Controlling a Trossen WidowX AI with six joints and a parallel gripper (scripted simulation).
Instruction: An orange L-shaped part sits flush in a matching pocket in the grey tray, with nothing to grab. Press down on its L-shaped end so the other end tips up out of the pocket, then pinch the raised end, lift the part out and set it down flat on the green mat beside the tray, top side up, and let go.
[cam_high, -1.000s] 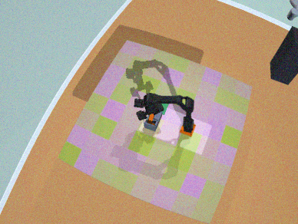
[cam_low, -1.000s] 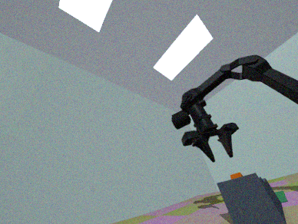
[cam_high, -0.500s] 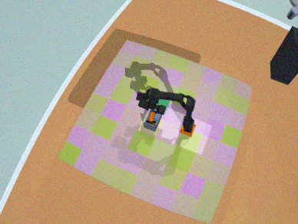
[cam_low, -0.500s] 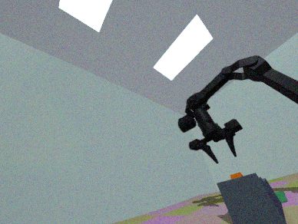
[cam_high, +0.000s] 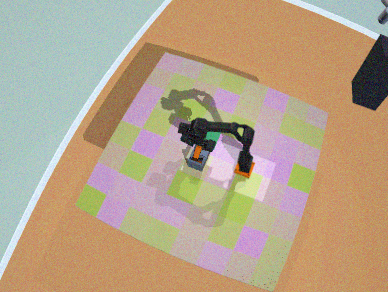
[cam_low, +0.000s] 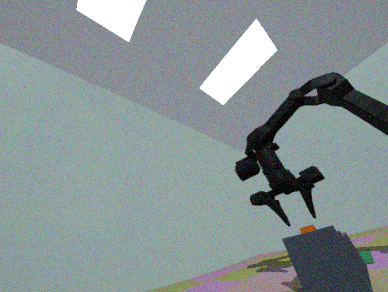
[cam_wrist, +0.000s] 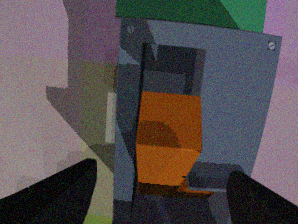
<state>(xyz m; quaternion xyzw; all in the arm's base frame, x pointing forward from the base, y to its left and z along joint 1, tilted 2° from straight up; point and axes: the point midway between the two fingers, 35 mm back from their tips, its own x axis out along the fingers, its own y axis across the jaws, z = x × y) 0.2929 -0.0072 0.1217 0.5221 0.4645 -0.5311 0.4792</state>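
Now: gripper tip 7 cm above the orange L-shaped part, 4 cm to the right of it and 1 cm past it. The rest, counted from my gripper tip: green mat: 14 cm to the right, 12 cm below, 3 cm behind.
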